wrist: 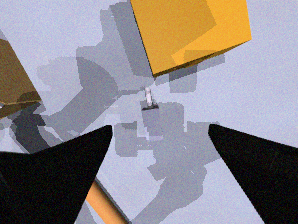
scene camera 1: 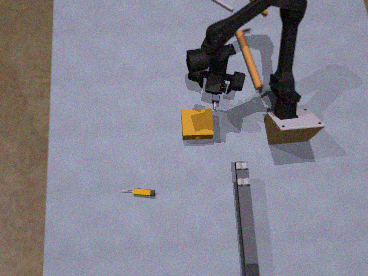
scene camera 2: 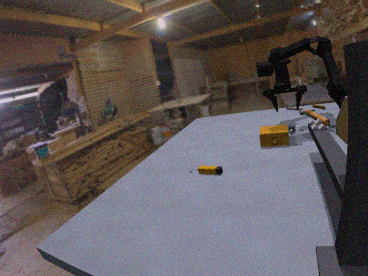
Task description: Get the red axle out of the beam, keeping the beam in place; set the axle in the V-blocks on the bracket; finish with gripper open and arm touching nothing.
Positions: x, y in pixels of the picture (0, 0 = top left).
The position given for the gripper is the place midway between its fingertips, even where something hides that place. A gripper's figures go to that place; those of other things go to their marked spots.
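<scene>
The gripper [scene camera 1: 214, 90] is 1300 mm from the lens; an orange block [scene camera 1: 196, 123] is 1280 mm from the lens.
</scene>
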